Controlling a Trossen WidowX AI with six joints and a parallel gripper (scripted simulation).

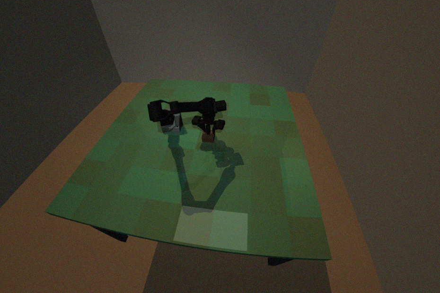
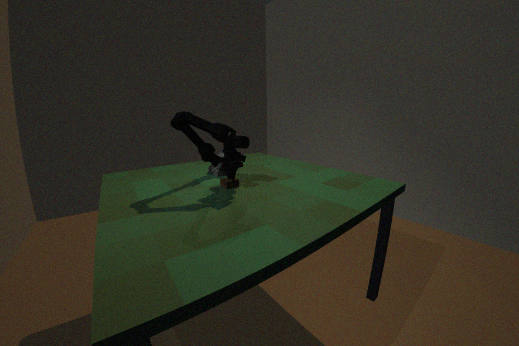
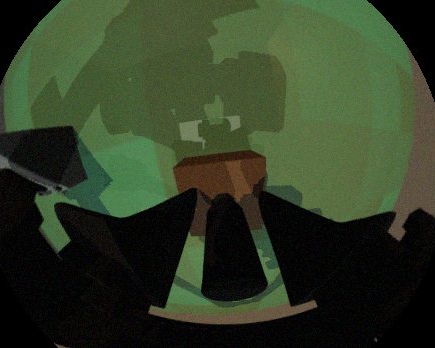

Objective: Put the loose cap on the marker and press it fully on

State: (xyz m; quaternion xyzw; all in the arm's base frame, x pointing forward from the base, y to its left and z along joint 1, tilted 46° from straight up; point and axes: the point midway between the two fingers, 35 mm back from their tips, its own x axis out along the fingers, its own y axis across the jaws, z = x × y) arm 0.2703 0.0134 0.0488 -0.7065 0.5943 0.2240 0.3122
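The holder block lies 10 mm to the right of my gripper tip and 20 mm below it. The rest, counted from my gripper tip: dark cap: 10 mm to the right, 40 mm above.
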